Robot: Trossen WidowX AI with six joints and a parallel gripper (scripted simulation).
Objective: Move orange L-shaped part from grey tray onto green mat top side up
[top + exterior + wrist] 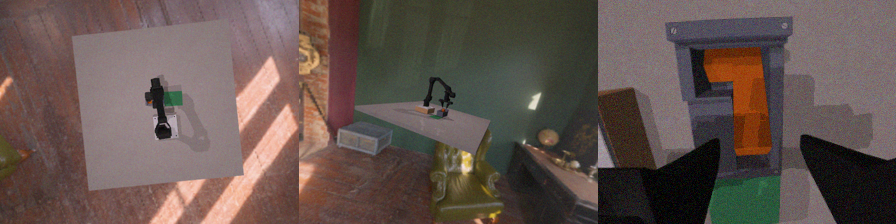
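Now: the orange part 1 cm behind my gripper tip, 4 cm to the left of it and 7 cm below it. From my gripper tip the other things lie so: green mat 4 cm behind, 14 cm to the right, 12 cm below.
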